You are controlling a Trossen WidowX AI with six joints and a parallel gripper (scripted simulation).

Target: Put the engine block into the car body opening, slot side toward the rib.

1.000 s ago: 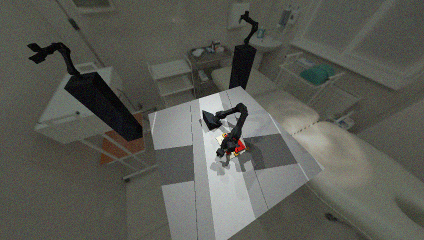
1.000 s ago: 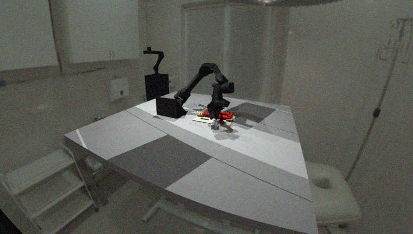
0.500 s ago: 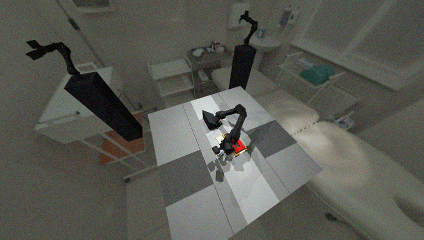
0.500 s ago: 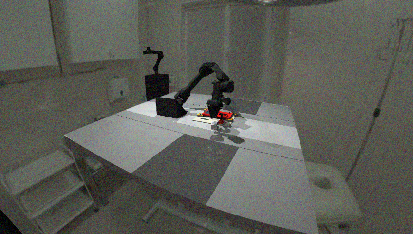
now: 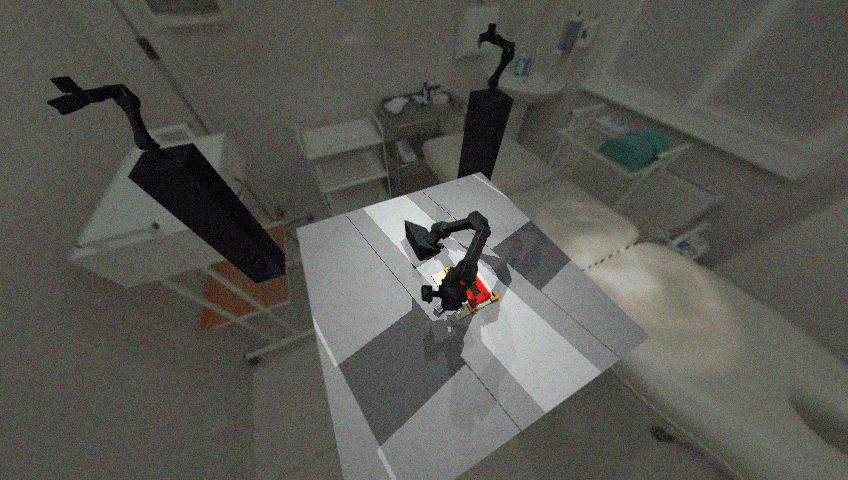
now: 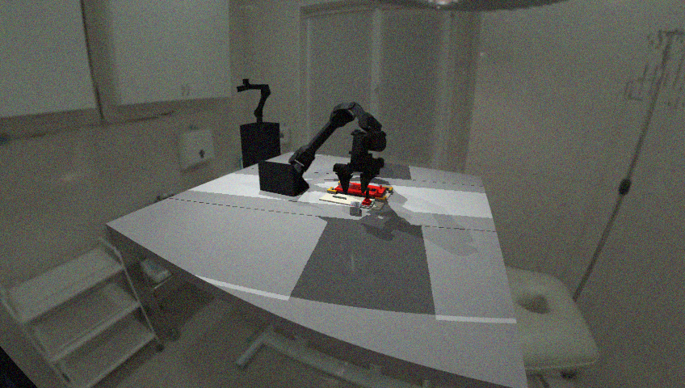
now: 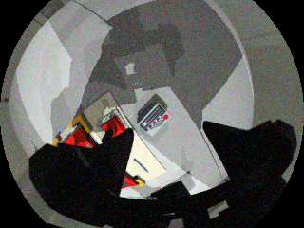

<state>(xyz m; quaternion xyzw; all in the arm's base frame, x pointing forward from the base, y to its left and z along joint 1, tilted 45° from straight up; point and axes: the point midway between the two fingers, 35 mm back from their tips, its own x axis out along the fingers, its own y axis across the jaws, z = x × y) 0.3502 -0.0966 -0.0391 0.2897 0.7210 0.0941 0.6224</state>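
Now: gripper tip 60 mm above the grey engine block and 10 mm to the right of it.
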